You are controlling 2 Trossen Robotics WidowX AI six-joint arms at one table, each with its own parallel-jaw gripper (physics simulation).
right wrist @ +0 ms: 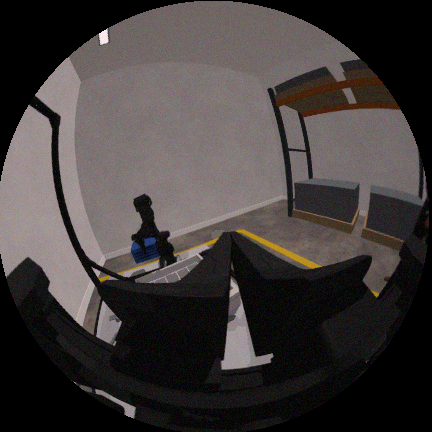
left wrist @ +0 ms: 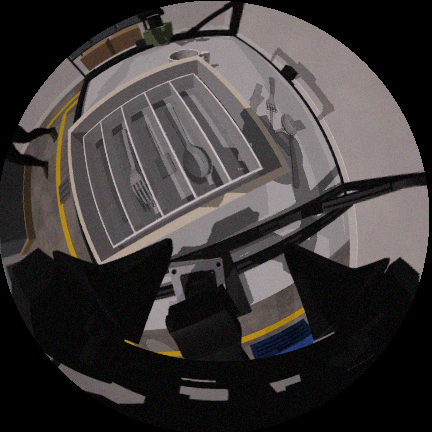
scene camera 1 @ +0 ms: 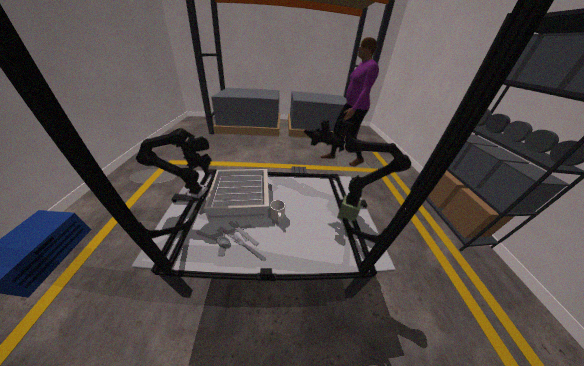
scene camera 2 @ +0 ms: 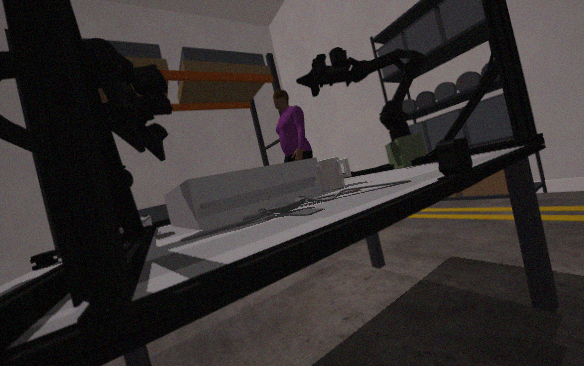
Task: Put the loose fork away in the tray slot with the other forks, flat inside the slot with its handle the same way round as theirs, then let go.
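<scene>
The loose fork (scene camera 1: 252, 248) (left wrist: 271, 103) lies on the white table in front of the tray (scene camera 1: 237, 213) (scene camera 2: 260, 182), beside a loose spoon (scene camera 1: 223, 242) (left wrist: 288, 124). In scene camera 1 its tines point up-left and its handle down-right. In the left wrist view a stored fork (left wrist: 142, 191) lies in a tray slot, tines toward the left gripper, handle away. My left gripper (left wrist: 230, 247) (scene camera 1: 206, 165) is open and empty, above the tray's left end. My right gripper (right wrist: 228, 237) (scene camera 1: 308, 134) (scene camera 2: 300, 81) is shut on nothing, raised high, away from the fork.
A mug (scene camera 1: 278, 208) (left wrist: 185, 55) stands right beside the tray in scene camera 1. Another tray slot holds a spoon (left wrist: 196, 161). Black frame posts and rails surround the table. A green block (scene camera 1: 349, 210) (scene camera 2: 406, 150) is at the right arm's base. A person (scene camera 1: 361, 85) stands behind.
</scene>
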